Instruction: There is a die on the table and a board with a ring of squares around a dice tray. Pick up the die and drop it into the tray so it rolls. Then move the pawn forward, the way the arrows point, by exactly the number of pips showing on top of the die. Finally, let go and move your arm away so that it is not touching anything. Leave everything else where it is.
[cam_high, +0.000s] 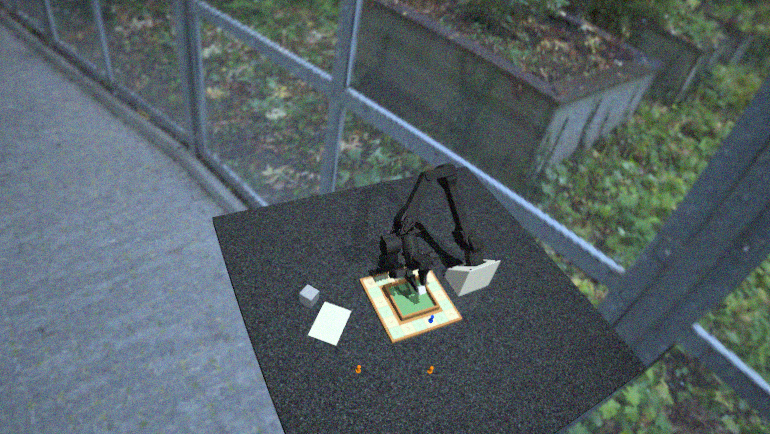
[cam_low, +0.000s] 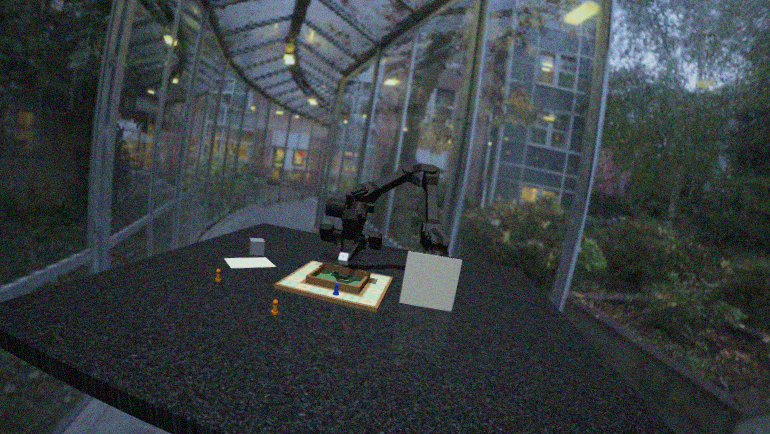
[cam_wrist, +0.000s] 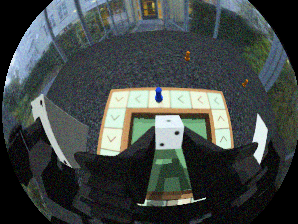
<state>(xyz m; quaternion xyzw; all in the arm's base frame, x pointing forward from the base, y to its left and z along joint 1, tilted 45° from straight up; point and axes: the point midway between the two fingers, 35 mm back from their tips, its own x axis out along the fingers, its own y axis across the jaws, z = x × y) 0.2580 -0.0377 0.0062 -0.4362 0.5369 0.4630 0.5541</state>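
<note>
The grey die lies right at my gripper tip. Round my gripper tip: blue pawn 9 cm to the left, 6 cm below; then green dice tray 1 cm ahead, 3 cm to the right, 8 cm below; then white card 31 cm ahead, 8 cm to the right, 9 cm below.
</note>
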